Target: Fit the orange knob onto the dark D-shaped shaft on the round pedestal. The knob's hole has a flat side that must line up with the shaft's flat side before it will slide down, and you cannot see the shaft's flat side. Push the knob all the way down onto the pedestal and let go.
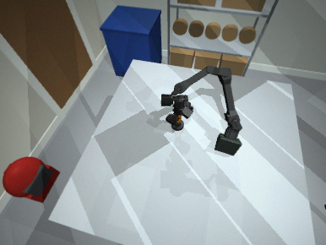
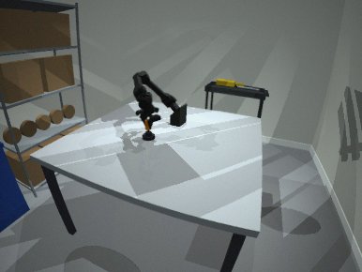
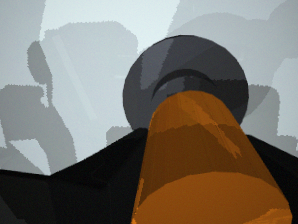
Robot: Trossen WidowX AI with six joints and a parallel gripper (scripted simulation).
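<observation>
Right now my gripper tip is 20 mm below the orange knob. The rest, counted from my gripper tip: dark round pedestal 40 mm below.
</observation>
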